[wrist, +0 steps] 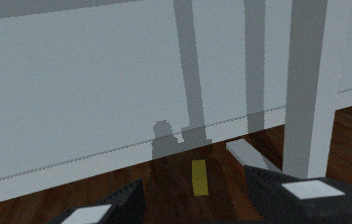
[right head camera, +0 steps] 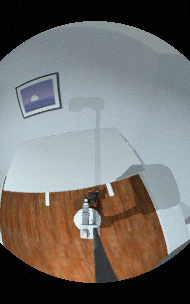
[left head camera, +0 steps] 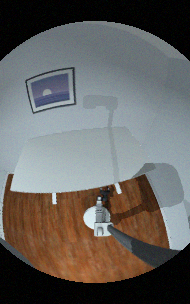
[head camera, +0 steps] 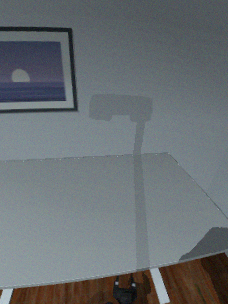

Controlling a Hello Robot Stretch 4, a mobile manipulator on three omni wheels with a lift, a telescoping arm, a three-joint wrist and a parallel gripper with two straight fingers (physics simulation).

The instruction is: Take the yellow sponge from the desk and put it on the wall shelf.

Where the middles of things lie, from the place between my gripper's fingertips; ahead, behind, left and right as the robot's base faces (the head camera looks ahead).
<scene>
Right now my hand is 114 cm below the framed sunset picture (left head camera: 54, 88), 66 cm to the right of it and 50 cm short of it.
</scene>
